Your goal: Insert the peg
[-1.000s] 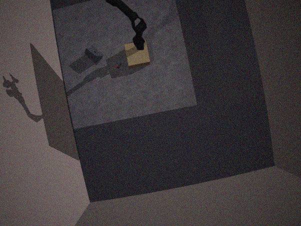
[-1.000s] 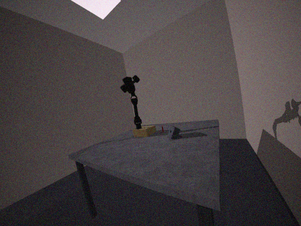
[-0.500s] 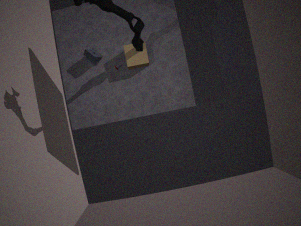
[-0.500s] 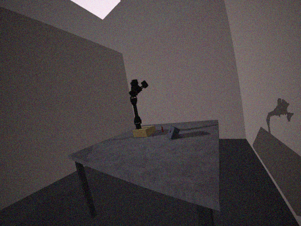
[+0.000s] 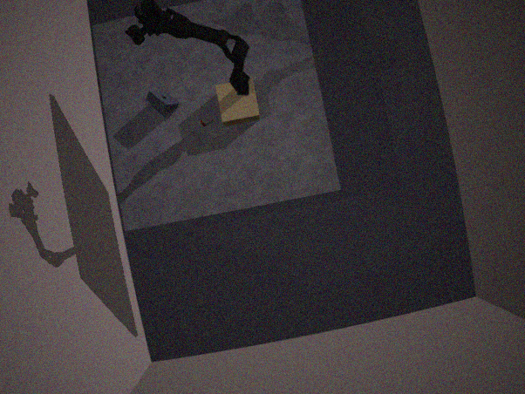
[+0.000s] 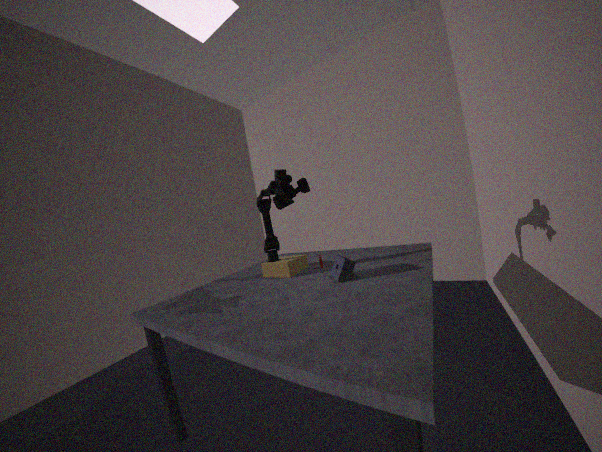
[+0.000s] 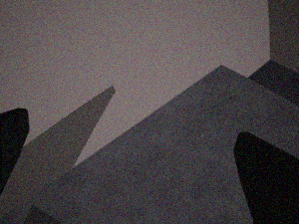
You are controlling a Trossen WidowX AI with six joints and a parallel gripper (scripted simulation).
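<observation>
My gripper tip is now 22 cm past the red square peg, 30 cm to the right of it and 36 cm above it. The rest, counted from my gripper tip: dark sloped panel: 2 cm ahead, 18 cm to the left, 37 cm below.
</observation>
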